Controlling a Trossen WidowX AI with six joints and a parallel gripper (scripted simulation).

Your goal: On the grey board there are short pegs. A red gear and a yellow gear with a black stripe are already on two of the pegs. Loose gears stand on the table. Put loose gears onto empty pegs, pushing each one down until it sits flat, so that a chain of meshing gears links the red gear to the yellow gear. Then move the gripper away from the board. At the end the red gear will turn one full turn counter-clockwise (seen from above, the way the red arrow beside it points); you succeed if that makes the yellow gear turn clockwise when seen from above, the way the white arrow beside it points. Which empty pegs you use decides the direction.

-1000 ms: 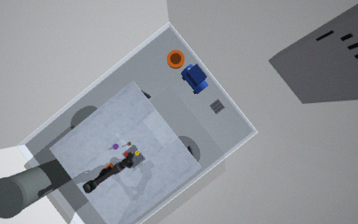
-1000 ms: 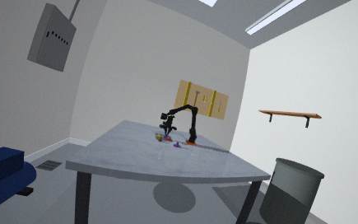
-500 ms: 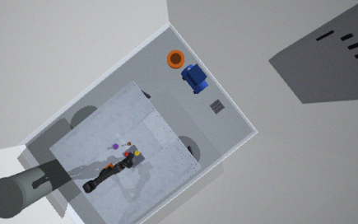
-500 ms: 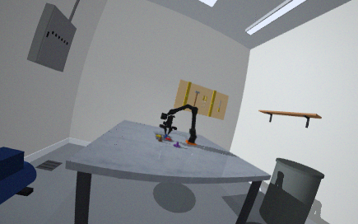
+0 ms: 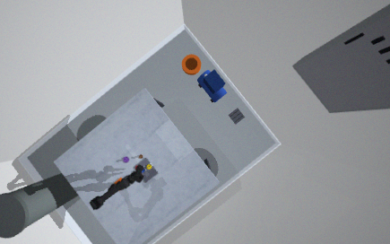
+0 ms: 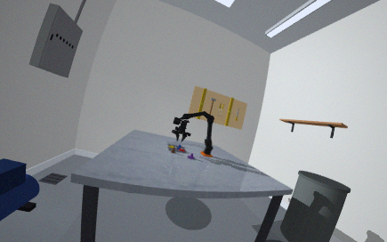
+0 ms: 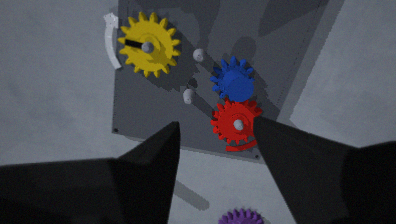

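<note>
Right now the brown gear is 70 mm ahead of my gripper tip, 100 mm to the left of it and 70 mm below it. From my gripper tip the other things lie so: blue gear: 20 mm behind, 10 mm to the right, 60 mm below; then red gear: 30 mm behind, 30 mm to the left, 70 mm below; then yellow gear: 50 mm ahead, 40 mm to the right, 70 mm below.
</note>
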